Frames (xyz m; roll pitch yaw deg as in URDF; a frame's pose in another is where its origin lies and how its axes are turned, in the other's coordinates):
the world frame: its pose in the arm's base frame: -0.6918 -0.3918 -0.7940 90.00 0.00 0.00
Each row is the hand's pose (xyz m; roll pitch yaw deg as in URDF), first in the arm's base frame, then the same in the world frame.
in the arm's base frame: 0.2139 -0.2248 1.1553 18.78 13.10 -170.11
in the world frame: 0.9057 1.9493 -0.1670 106.52 -9.63 -166.71
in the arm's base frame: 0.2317 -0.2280 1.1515 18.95 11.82 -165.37
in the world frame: 0.9235 1.9455 -0.1638 105.89 -14.31 -167.80
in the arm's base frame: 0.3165 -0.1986 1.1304 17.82 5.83 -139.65
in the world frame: 1.0083 1.9244 -0.1932 102.89 -40.10 -172.37
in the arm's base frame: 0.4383 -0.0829 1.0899 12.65 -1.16 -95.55
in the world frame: 1.1301 1.8839 -0.3089 114.42 -84.33 168.18
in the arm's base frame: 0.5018 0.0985 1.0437 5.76 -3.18 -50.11
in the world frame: 1.1936 1.8377 -0.4903 -88.04 -50.00 4.95
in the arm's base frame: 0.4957 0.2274 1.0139 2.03 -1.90 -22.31
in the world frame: 1.1875 1.8079 -0.6192 -88.75 -22.30 2.05
